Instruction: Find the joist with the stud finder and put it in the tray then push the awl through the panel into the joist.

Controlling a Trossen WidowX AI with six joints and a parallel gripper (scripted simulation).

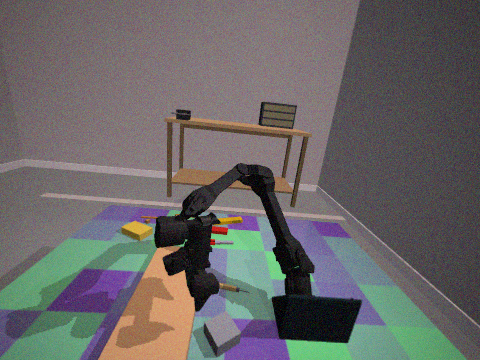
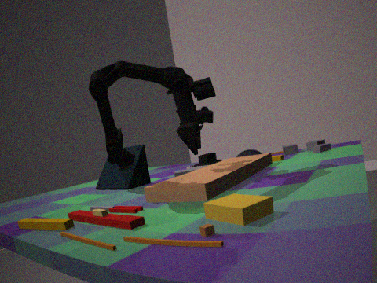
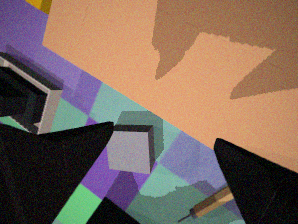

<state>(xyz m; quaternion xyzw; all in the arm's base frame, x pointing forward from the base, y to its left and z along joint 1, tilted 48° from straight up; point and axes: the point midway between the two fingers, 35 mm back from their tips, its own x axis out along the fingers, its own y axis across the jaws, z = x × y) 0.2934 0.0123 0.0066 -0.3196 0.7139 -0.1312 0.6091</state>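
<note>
The awl lies 13 cm behind my gripper tip, 12 cm to the right of it and 9 cm below it. From my gripper tip the other things lie so: stud finder: 29 cm to the left, 11 cm behind, 5 cm below; yellow block: 44 cm to the right, 28 cm ahead, 8 cm below.
</note>
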